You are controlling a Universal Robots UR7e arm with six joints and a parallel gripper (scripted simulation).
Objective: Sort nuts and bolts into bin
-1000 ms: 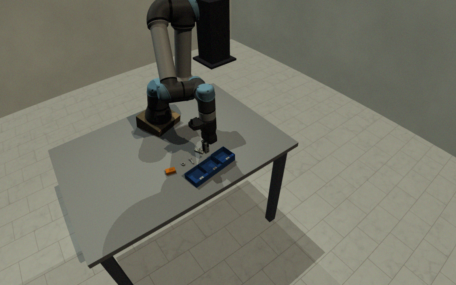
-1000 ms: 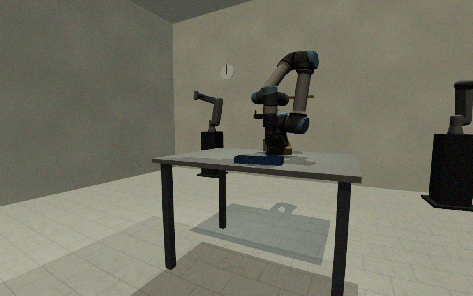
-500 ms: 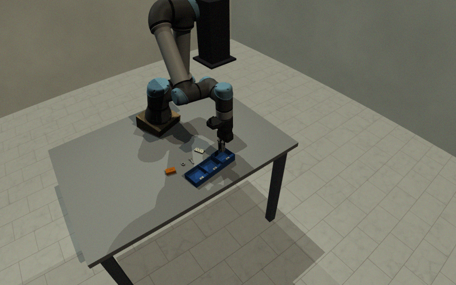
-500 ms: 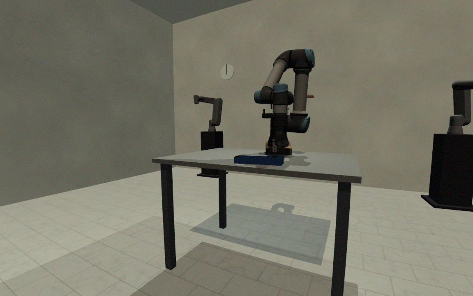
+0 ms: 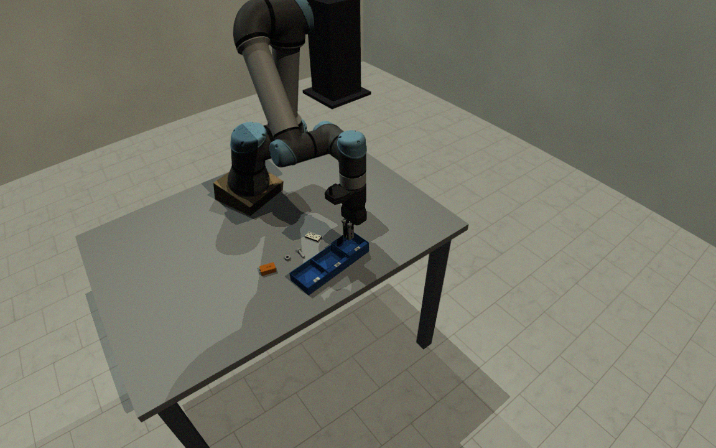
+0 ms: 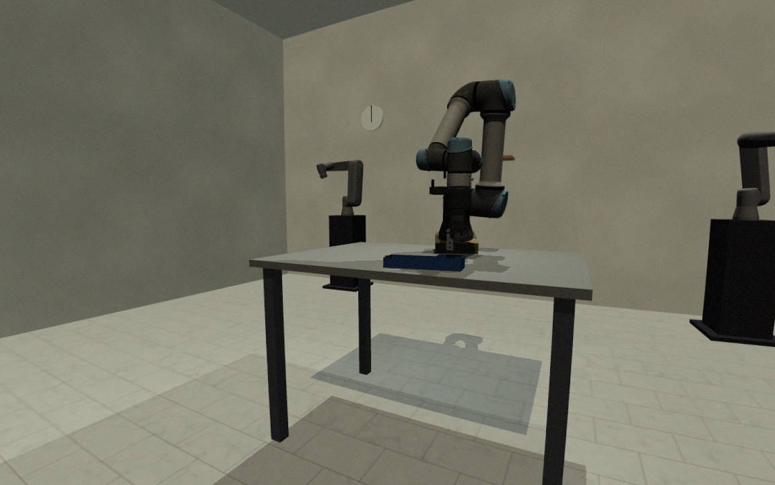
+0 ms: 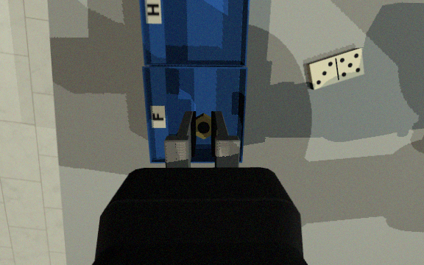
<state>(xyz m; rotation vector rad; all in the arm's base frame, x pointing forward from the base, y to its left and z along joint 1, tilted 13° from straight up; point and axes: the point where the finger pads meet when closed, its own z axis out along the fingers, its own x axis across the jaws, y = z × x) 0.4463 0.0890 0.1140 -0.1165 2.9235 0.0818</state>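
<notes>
Right now my hand is 17 cm to the left of the grey nut, 10 cm past it and 7 cm above it. From my hand the other things lie so: white domino (12 cm behind, 7 cm below, 5 cm to the right); then blue bin row (8 cm to the right, 6 cm below, 1 cm ahead); then brass nut (2 cm below).
</notes>
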